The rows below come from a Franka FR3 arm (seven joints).
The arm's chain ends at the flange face. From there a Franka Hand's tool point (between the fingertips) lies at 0.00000 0.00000 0.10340 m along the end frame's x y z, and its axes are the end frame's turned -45 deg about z.
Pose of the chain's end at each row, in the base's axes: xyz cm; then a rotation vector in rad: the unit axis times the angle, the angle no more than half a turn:
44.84, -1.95, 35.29, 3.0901, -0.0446, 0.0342
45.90, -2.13, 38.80, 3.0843, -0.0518, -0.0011
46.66, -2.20, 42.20, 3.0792, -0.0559, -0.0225
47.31, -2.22, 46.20, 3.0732, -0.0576, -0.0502
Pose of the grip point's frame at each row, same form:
45.06, -2.48, 24.97, 2.8679, 1.1397, 0.0014
45.88, -2.72, 28.48, 2.8734, 1.1341, -0.0346
46.50, -2.84, 31.88, 2.8754, 1.1303, -0.0574
46.96, -2.91, 35.89, 2.8770, 1.1290, -0.0865

